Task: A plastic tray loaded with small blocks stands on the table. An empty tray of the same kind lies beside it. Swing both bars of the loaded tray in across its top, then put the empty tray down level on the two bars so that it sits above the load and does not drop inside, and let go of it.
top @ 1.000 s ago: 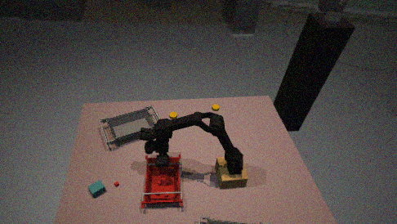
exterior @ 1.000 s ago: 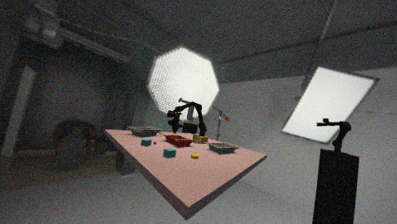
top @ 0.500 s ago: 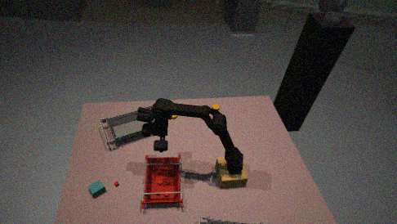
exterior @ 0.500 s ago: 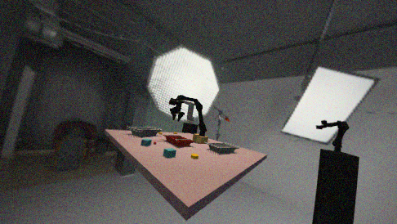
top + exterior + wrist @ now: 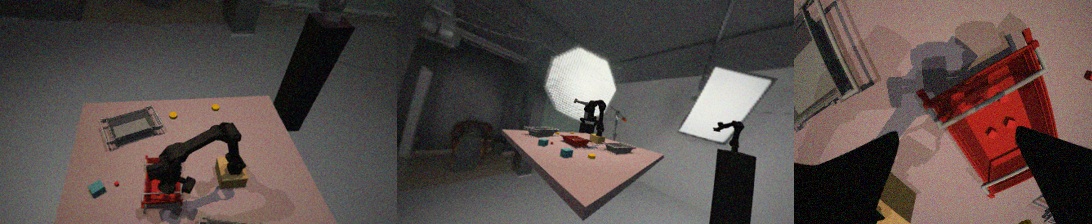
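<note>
Right now my gripper tip is 260 mm past the grey tray, 210 mm to the right of it and 120 mm above it. Round my gripper tip: red block (270 mm ahead, 140 mm to the right, 160 mm below).
</note>
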